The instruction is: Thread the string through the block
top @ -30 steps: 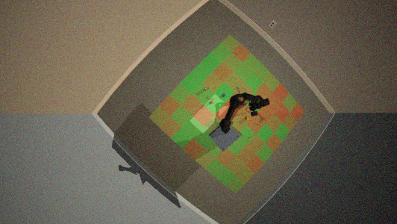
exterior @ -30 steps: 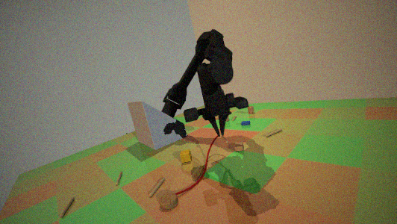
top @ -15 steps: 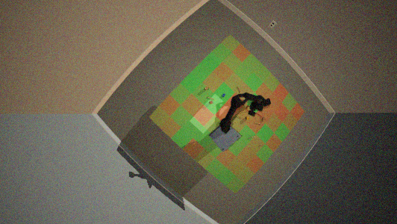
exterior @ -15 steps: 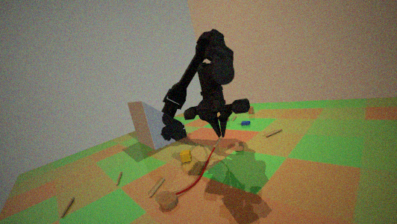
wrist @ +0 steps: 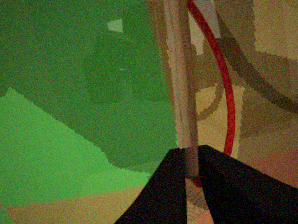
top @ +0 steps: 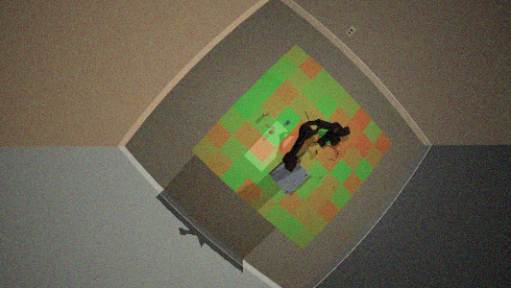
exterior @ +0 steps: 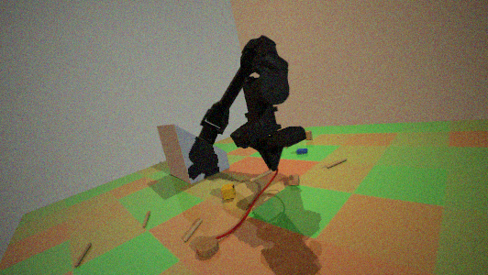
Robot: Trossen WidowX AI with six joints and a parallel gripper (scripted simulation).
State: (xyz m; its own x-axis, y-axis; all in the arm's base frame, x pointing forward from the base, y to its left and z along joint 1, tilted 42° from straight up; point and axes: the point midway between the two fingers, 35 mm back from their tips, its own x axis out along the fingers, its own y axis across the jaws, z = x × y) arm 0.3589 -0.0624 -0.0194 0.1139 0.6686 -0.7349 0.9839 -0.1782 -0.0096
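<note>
Now: gripper tip 20 mm to the left of the thin wooden stick. From my gripper tip the other things lie so: yellow wooden block 110 mm behind, 60 mm to the right, 40 mm below; round wooden button 20 mm ahead, 220 mm to the right, 50 mm below; blue piece 100 mm behind, 290 mm to the left, 50 mm below.
</note>
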